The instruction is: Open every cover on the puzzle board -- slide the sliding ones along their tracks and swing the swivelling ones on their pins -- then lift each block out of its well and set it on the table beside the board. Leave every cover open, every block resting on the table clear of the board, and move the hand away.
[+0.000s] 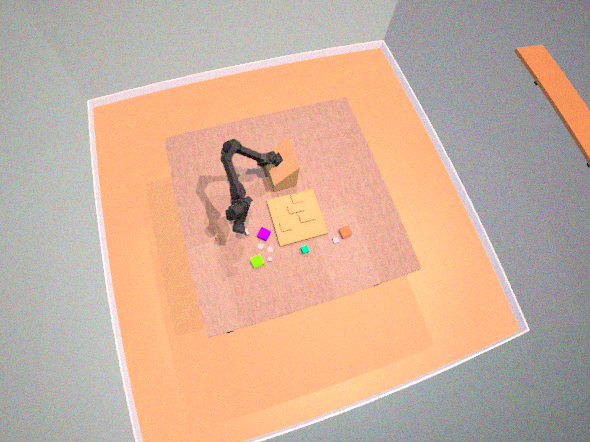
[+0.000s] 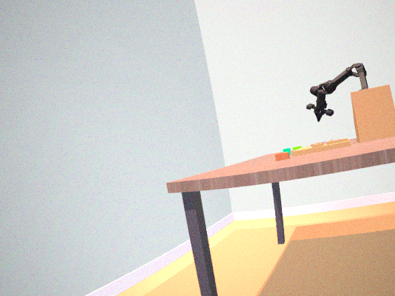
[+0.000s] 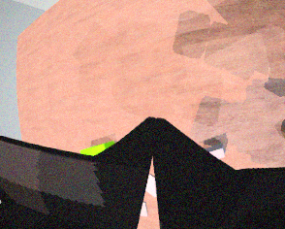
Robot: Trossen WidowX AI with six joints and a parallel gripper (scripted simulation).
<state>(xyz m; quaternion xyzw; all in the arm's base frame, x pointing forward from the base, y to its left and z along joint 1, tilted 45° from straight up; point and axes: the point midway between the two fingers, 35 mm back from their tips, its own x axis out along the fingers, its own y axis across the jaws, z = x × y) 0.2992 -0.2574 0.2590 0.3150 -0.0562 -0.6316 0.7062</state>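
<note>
Now: gripper tip 15 cm above the magenta block, 14 cm to the right of it and 4 cm short of it. Also, from my gripper tip: orange block 59 cm to the left, 22 cm ahead, 15 cm below; then lime green block 18 cm ahead, 15 cm below, 5 cm to the left; then teal block 32 cm to the left, 22 cm ahead, 14 cm below.
</note>
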